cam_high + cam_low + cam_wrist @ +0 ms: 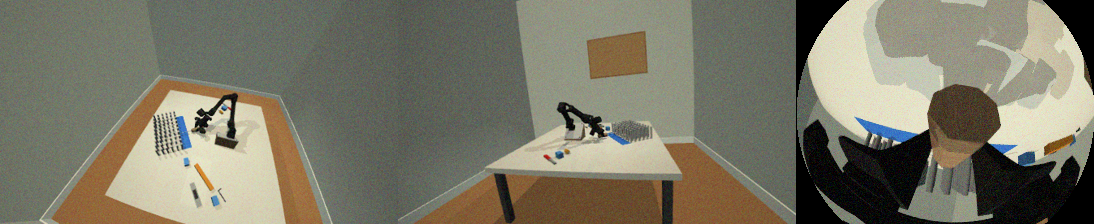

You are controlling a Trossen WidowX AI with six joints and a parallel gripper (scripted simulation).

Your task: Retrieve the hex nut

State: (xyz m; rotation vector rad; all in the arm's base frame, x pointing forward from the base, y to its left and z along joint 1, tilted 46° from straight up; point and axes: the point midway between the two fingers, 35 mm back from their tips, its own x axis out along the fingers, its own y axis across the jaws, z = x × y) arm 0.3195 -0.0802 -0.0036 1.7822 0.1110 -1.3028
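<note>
The blue taped strip is 12 cm ahead of my gripper tip, 3 cm to the left of it and 3 cm below it. The rest, counted from my gripper tip: yellow piece: 34 cm to the right, 22 cm behind, 1 cm below; hook tool: 8 cm ahead, 5 cm to the left; orange bar: 39 cm to the left, 18 cm behind, 1 cm below.
</note>
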